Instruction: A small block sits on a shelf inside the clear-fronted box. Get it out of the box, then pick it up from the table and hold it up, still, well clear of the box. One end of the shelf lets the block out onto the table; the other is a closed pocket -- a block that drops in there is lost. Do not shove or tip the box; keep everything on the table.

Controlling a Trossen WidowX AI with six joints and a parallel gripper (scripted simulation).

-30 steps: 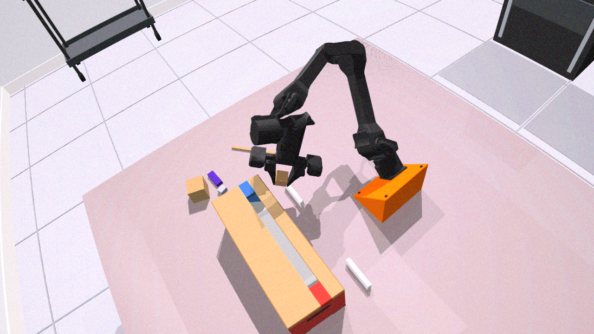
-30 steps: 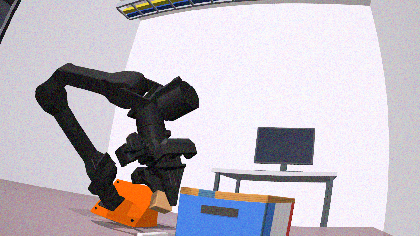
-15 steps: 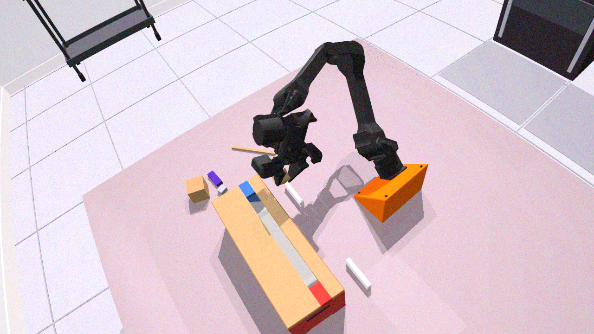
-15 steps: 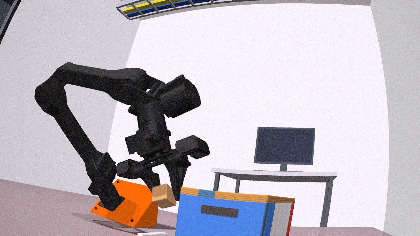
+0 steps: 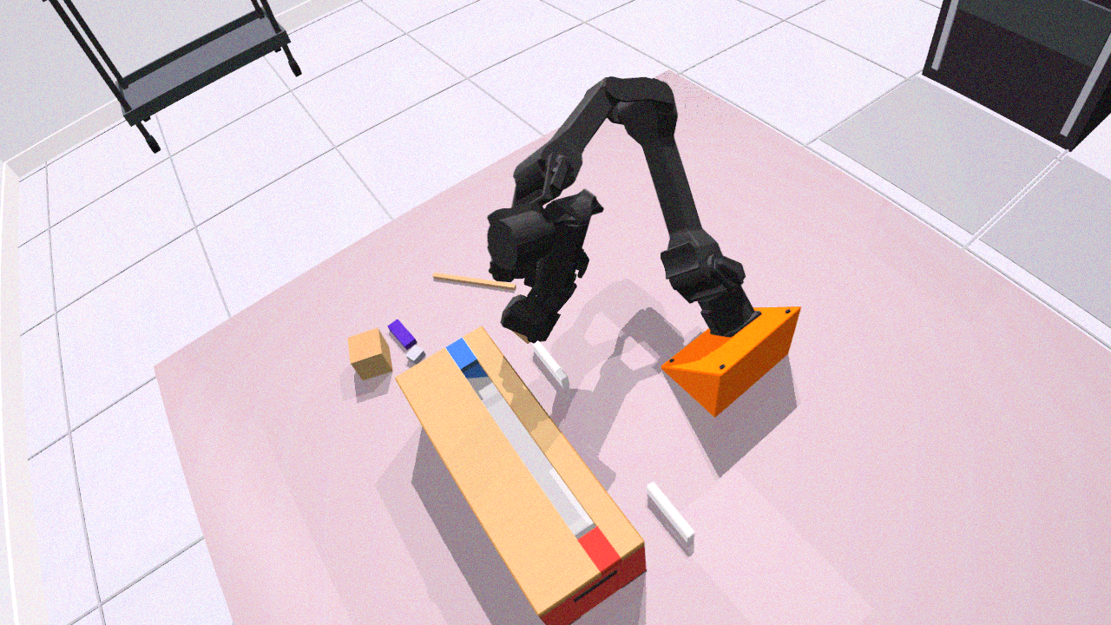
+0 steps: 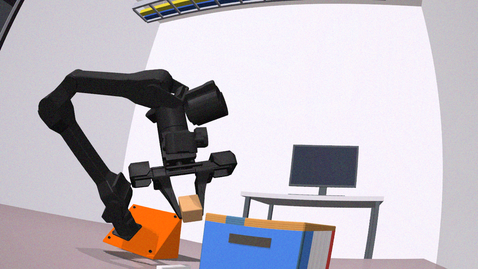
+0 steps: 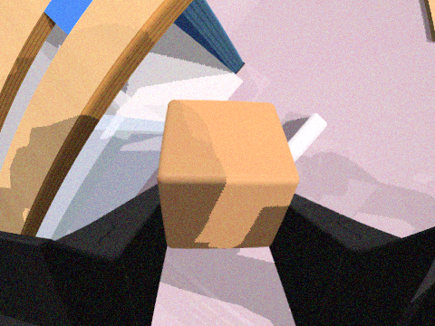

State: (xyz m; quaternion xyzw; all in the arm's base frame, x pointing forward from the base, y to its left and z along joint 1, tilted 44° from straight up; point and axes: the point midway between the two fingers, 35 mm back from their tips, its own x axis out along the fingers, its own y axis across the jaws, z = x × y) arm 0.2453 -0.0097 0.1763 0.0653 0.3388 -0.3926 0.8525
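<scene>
Now: the tan block 1 cm to the right of my gripper tip and 1 cm above it. The rest, counted from my gripper tip: long box (14 cm to the left, 9 cm ahead, 6 cm below); then thin tan stick (25 cm to the right, 11 cm below).
</scene>
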